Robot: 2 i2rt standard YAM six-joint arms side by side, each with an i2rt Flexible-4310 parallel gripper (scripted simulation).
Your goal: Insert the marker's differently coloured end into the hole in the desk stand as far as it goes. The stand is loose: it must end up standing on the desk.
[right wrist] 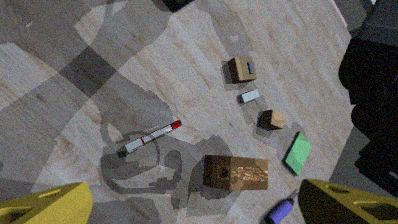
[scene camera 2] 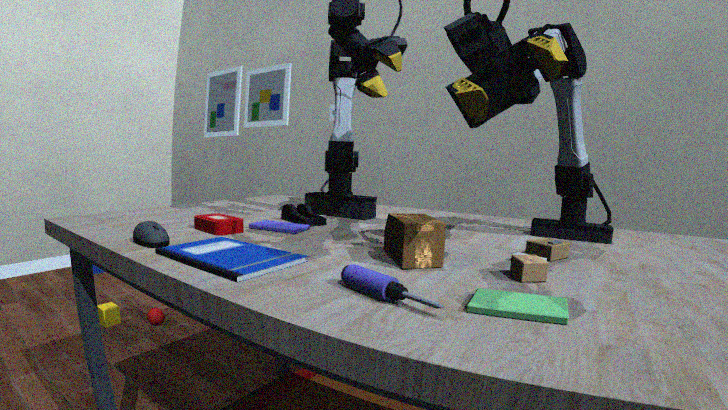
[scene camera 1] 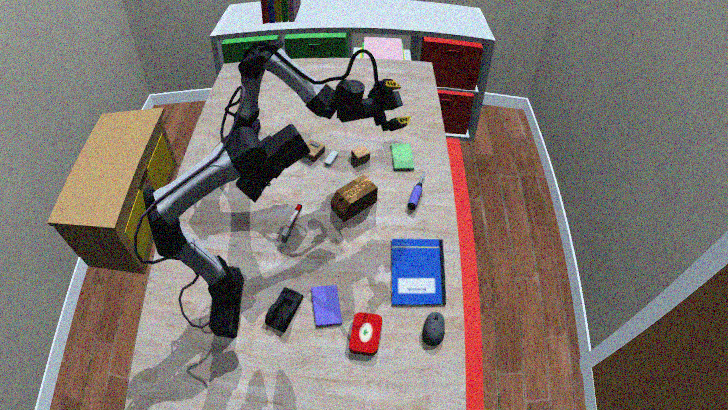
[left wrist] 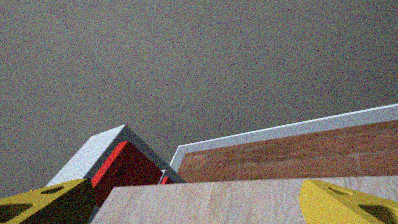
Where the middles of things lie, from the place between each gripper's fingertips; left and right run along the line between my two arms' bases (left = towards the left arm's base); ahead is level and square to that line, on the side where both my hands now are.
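Mouse (scene camera 2: 149, 233): 40 cm ahead of my right hand (scene camera 2: 392, 83), 28 cm to the right of it and 31 cm below it. Going by their middles, the mouse is the farthest from my right hand of the things named here. The purple pad (scene camera 1: 326, 305) is 33 cm below my right hand, 20 cm to the right of it and 12 cm ahead of it; the brown block-shaped stand (scene camera 2: 412, 240) is 30 cm below that hand, 21 cm ahead of it and 13 cm to the left of it.
Counted from my left hand (scene camera 2: 519, 74): the mouse 58 cm to the right, 5 cm ahead, 24 cm below; the pad 50 cm to the right, 23 cm behind, 26 cm below; the stand 17 cm to the right, 15 cm behind, 23 cm below. Of these, going by their middles, the stand is the nearest to my left hand.
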